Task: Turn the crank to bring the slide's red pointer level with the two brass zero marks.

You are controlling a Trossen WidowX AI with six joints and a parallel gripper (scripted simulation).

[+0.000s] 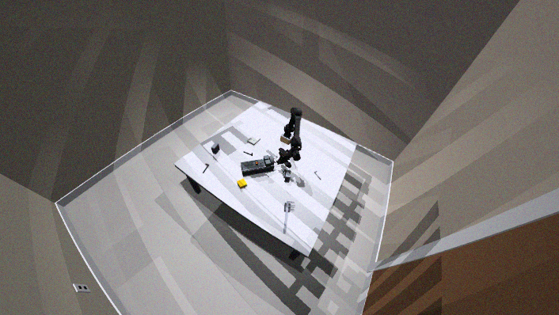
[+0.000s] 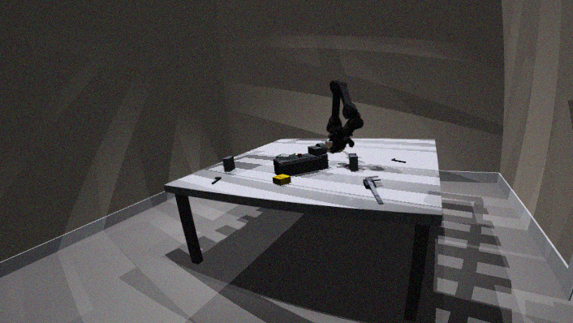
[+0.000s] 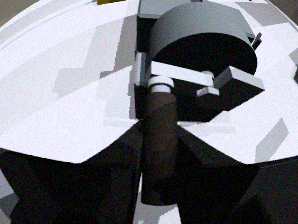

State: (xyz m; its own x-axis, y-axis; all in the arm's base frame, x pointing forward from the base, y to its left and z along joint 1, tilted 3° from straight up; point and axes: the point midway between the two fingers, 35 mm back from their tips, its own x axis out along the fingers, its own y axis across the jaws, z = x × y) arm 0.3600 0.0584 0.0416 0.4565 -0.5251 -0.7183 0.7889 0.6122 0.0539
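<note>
Right now the red pointer is 15 cm to the right of my gripper tip, 8 cm ahead of it and 1 cm above it. From my gripper tip the other things lie so: yellow block: 26 cm ahead, 19 cm to the right, 6 cm below; then dark crank handle: 2 cm above, 1 cm to the left, 1 cm behind.
</note>
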